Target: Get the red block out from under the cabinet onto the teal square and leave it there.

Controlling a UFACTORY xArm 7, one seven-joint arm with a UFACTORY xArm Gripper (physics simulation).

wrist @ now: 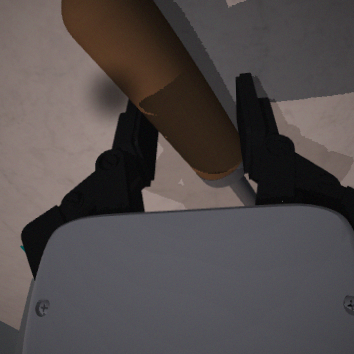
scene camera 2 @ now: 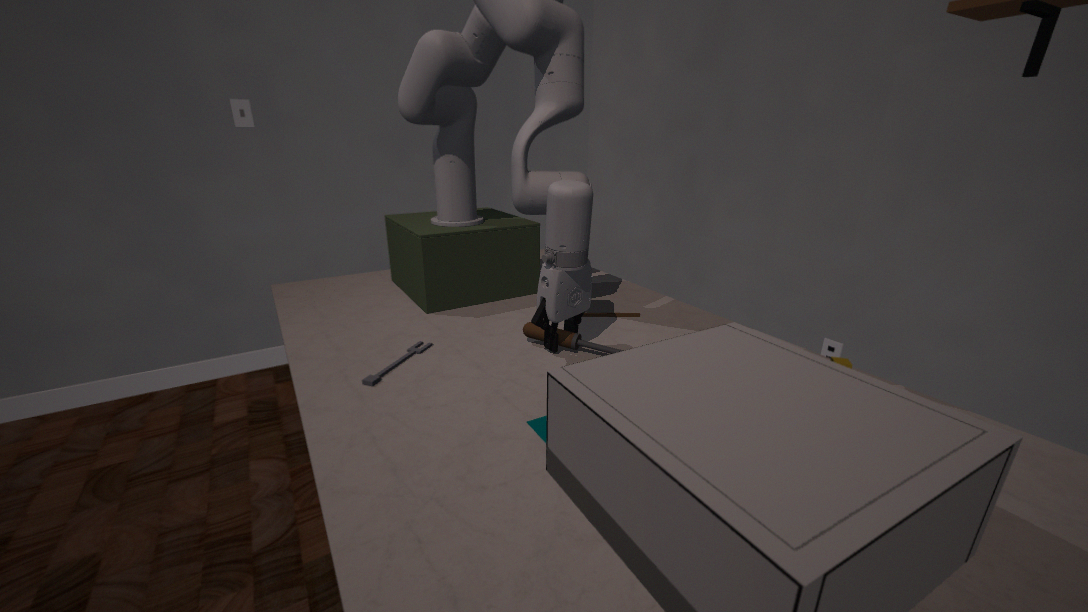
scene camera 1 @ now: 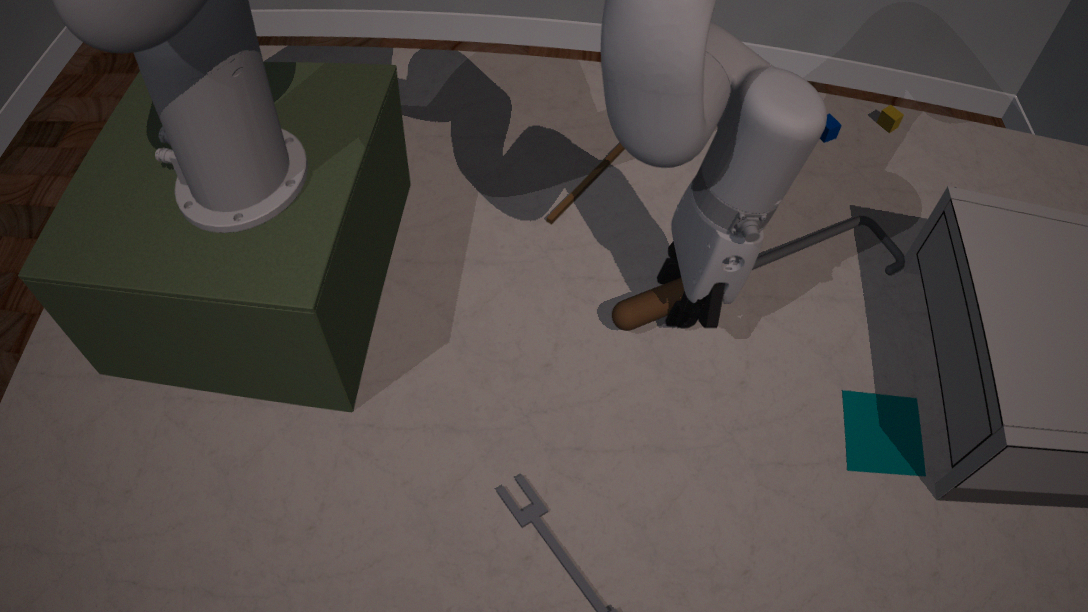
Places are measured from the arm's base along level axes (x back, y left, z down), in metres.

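Where they show: gripper, fingertip midpoint: (wrist: 193,100) (scene camera 2: 560,344) (scene camera 1: 674,302); arm's base at its link origin: (scene camera 2: 457,222) (scene camera 1: 241,179).
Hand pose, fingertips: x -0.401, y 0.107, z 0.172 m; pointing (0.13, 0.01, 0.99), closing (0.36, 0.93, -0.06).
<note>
Things, the pixels of their top centre, and the offset from my fingertips. "spot": a spot on its surface instead.
- brown handle at its top centre: (wrist: 178,126) (scene camera 1: 671,288) (scene camera 2: 554,327) dx +0.009, dy -0.010, dz -0.035 m
- tool's grey rod at a spot on its surface: (scene camera 1: 806,242) spot: dx -0.136, dy +0.122, dz -0.010 m
- cabinet at its top centre: (scene camera 2: 754,398) dx -0.441, dy +0.023, dz -0.128 m
- teal square at a spot on its surface: (scene camera 1: 867,433) spot: dx -0.228, dy -0.094, dz +0.007 m
- grey two-pronged tool at its top centre: (scene camera 1: 562,555) (scene camera 2: 399,358) dx +0.043, dy -0.292, dz -0.001 m
- thin brown stick at its top centre: (scene camera 1: 592,174) (scene camera 2: 601,313) dx +0.125, dy +0.152, dz +0.000 m
- blue block at its top centre: (scene camera 1: 829,121) dx -0.159, dy +0.344, dz -0.018 m
- yellow block at its top centre: (scene camera 1: 893,112) (scene camera 2: 841,360) dx -0.257, dy +0.408, dz -0.018 m
My gripper (scene camera 1: 679,295) (scene camera 2: 561,337) (wrist: 193,100) is shut on the brown handle (scene camera 1: 639,310) (scene camera 2: 536,331) (wrist: 110,50) of the hook tool, low over the table. The handle lies diagonally between the fingers in the wrist view. The tool's grey rod (scene camera 1: 806,242) runs right, and its bent end is in front of the cabinet (scene camera 1: 1049,319) (scene camera 2: 760,426). The teal square (scene camera 1: 867,433) (scene camera 2: 537,427) lies by the cabinet's near front corner, partly in shadow. The red block does not show in any view; the space under the cabinet is hidden.
A grey two-pronged tool (scene camera 1: 563,555) (scene camera 2: 395,363) lies at the near side. A thin brown stick (scene camera 1: 582,186) (scene camera 2: 620,314) lies behind the gripper. A blue block (scene camera 1: 830,128) and a yellow block (scene camera 1: 890,118) (scene camera 2: 840,363) are near the back wall. The green arm base (scene camera 1: 91,228) (scene camera 2: 479,258) stands left.
</note>
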